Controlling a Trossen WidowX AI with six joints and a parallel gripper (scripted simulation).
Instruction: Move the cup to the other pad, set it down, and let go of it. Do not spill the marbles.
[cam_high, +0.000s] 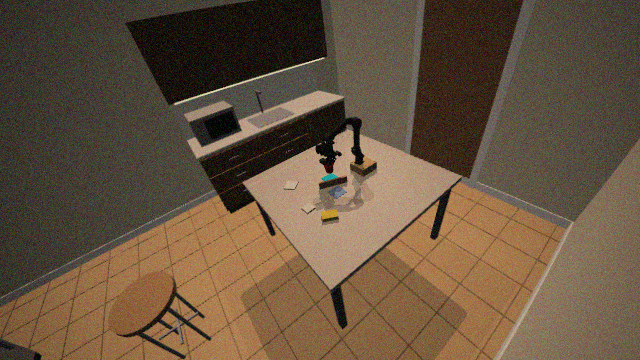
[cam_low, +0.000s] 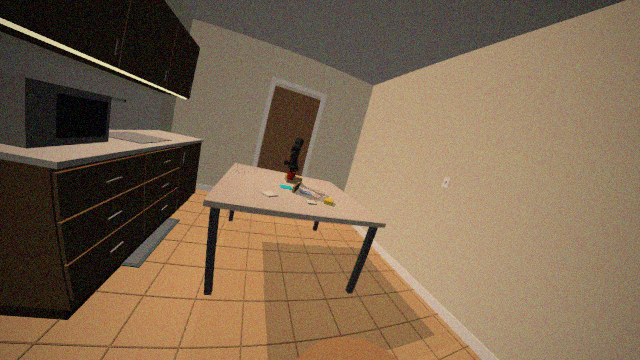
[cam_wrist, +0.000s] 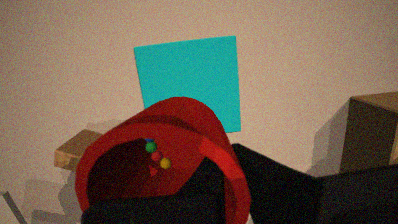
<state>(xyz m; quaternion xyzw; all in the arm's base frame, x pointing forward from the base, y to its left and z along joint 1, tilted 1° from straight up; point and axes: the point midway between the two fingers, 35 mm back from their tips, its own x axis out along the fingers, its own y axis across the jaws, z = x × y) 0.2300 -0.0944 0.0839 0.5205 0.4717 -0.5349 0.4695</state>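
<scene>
My gripper tip is now 10 cm above the wooden bar, 7 cm short of it and 6 cm to the right of it. From my gripper tip the other things lie so: red cup: 3 cm ahead; then yellow block: 33 cm ahead, 29 cm to the left, 11 cm below; then blue pad: 15 cm to the left, 13 cm below, 11 cm ahead.
</scene>
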